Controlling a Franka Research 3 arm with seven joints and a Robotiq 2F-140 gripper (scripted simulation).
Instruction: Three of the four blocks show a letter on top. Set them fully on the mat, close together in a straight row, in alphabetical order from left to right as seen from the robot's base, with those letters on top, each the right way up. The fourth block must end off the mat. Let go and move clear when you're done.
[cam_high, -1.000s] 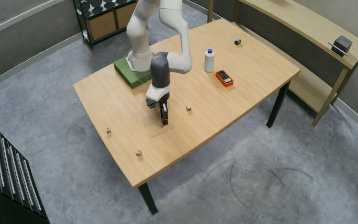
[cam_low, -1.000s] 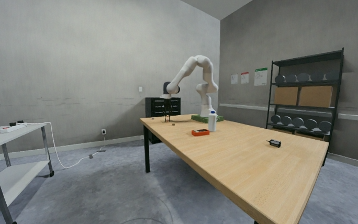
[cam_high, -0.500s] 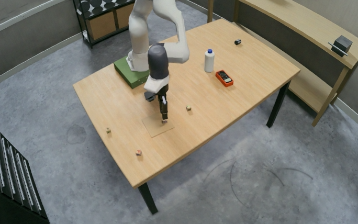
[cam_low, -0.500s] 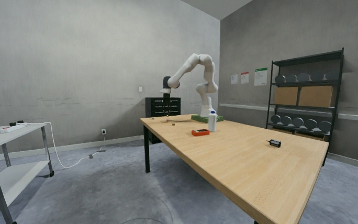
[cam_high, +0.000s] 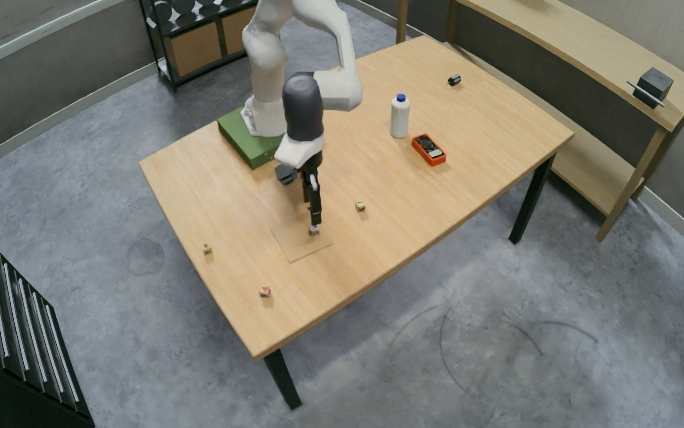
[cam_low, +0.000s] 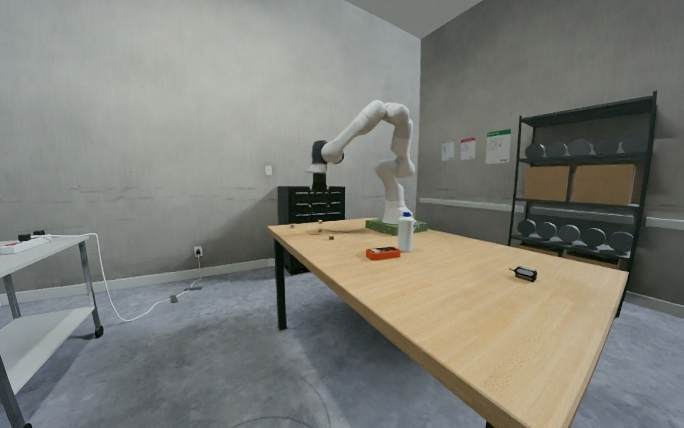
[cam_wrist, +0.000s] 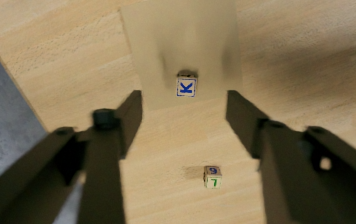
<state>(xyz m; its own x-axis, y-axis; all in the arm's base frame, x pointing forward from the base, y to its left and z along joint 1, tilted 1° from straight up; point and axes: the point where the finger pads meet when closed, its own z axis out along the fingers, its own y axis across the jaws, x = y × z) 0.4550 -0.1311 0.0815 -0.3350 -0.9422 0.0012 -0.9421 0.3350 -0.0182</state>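
Right now the block is 16 cm to the left of my hand and 12 cm below it. The rest, counted from my hand: white bottle (19 cm behind, 49 cm to the left, 5 cm below); tan mat (2 cm behind, 4 cm to the right, 13 cm below); orange meter (5 cm behind, 50 cm to the left, 11 cm below).
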